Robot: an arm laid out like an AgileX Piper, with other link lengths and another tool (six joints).
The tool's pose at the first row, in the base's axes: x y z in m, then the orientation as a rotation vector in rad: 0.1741, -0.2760, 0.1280, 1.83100, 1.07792, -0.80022
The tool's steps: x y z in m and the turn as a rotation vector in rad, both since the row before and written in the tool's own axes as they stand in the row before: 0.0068, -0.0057, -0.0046, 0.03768, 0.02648, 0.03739; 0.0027, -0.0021, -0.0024, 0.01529, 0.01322, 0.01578; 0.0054, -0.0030, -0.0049, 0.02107, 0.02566, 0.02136; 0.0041, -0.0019, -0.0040, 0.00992, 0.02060, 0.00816; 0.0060, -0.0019, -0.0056, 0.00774, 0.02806, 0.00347; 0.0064, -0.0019, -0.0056, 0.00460, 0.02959, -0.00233; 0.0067, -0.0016, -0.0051, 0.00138, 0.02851, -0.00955; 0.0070, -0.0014, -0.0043, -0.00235, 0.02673, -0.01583; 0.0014, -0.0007, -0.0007, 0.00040, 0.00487, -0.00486; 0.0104, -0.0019, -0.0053, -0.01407, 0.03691, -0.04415
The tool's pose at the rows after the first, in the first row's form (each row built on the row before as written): 0.1723, -0.2679, 0.1224, 1.89273, 1.04872, -0.78109; 0.1720, -0.2641, 0.1206, 1.91928, 1.03745, -0.77058; 0.1726, -0.2568, 0.1176, 1.95977, 1.02649, -0.74940; 0.1736, -0.2511, 0.1158, 1.98279, 1.02823, -0.73253; 0.1758, -0.2433, 0.1136, 2.00618, 1.03963, -0.70965; 0.1782, -0.2352, 0.1113, 2.02529, 1.05858, -0.68606; 0.1809, -0.2274, 0.1088, 2.03794, 1.08515, -0.66481; 0.1837, -0.2201, 0.1059, 2.04352, 1.11799, -0.64568; 0.1839, -0.2186, 0.1051, 2.04433, 1.12603, -0.64371; 0.1879, -0.2085, 0.1005, 2.03197, 1.19668, -0.62034
